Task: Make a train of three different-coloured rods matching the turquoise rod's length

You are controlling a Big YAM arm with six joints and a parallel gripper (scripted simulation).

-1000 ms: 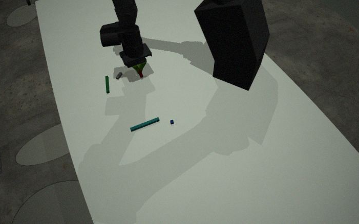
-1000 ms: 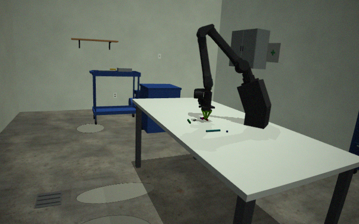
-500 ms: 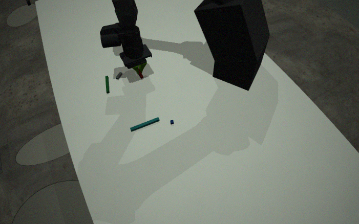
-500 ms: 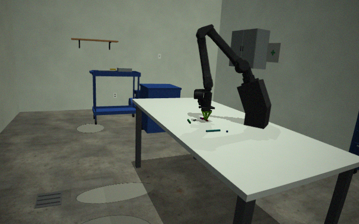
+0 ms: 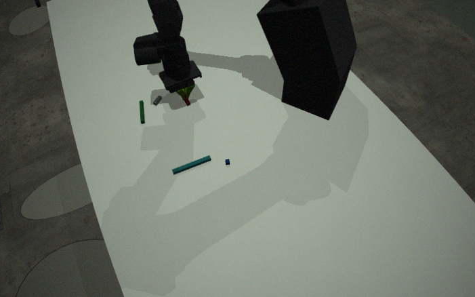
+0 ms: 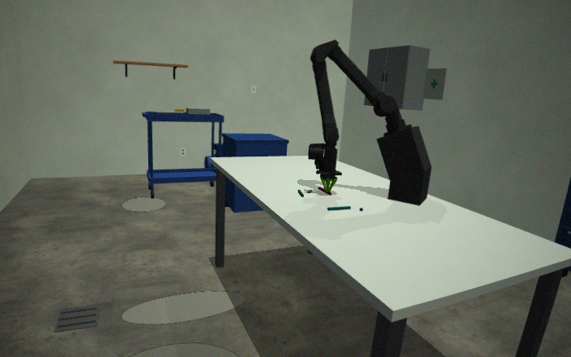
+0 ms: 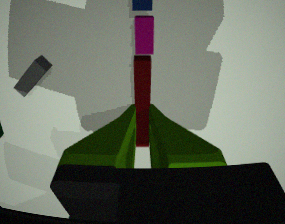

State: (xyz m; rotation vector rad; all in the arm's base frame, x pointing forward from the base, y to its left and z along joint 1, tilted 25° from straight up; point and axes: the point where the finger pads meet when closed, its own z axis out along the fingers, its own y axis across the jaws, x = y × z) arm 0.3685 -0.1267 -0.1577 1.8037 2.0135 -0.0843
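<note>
Now: hand 1 cm to the left of the red rod and 1 cm above it. The rest, counted from my hand: green rod: 13 cm ahead, 1 cm below; magenta rod: 5 cm to the right, 1 cm below; grey rod: 8 cm ahead, 3 cm to the right, 1 cm below.
</note>
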